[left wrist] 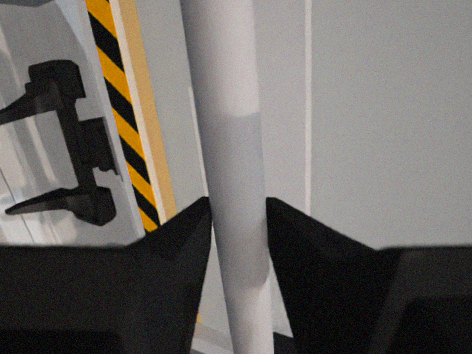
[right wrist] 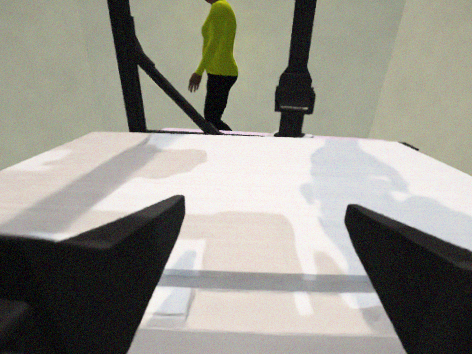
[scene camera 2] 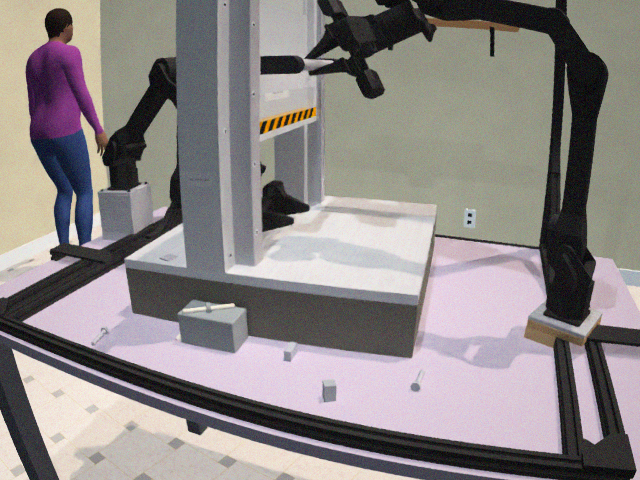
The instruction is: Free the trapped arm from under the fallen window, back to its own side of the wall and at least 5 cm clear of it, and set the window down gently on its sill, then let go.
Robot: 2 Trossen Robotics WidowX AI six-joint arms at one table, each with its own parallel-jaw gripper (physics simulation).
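Places are measured from the left arm's base along level axes (x left, y down, z back), in millimetres.
Pixels of known places: left gripper, fingertip midpoint: (left wrist: pixel 238 207); right gripper, fingertip midpoint: (right wrist: pixel 264 207) (scene camera 2: pixel 301 214); left arm's base at its link origin: (right wrist: pixel 289 135) (scene camera 2: pixel 567 313); right arm's base at its link origin: (scene camera 2: pixel 124 187).
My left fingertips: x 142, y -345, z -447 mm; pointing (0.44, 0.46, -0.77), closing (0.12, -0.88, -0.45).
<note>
For each thing: its top centre in the pictures, then the offset to it from my left fingertips. "spot": a spot on its surface instead.
- window at a spot on its surface: (left wrist: pixel 380 125) spot: dx +40, dy -51, dz -15 mm
- black-and-yellow stripe at a spot on its surface: (left wrist: pixel 112 75) spot: dx +66, dy +92, dz +0 mm
- window's pale grey handle bar at its top centre: (left wrist: pixel 267 259) (scene camera 2: pixel 315 59) dx -18, dy -15, dz +2 mm
The window (scene camera 2: pixel 286 90) (left wrist: pixel 380 125) is raised well above the pale sill platform (scene camera 2: pixel 372 237) (right wrist: pixel 250 175); its lower edge has a black-and-yellow stripe (scene camera 2: pixel 288 119) (left wrist: pixel 112 75). My left gripper (scene camera 2: pixel 309 66) (left wrist: pixel 238 207) is shut on the window's pale grey handle bar (left wrist: pixel 232 150), in front of the pane. My right gripper (scene camera 2: pixel 300 215) (left wrist: pixel 4 165) (right wrist: pixel 264 207) is open and empty, low over the platform below the raised window. Its fingertips stick out past the grey upright (scene camera 2: pixel 201 155) in the scene view; the upright hides part of the right arm.
A grey block (scene camera 2: pixel 211 330) with a pale stick stands against the platform's near side. Small grey blocks (scene camera 2: pixel 329 390) (scene camera 2: pixel 290 351) and bolts (scene camera 2: pixel 417 380) (scene camera 2: pixel 100 335) lie on the table. A black frame rail (scene camera 2: pixel 232 404) runs along the near edge.
</note>
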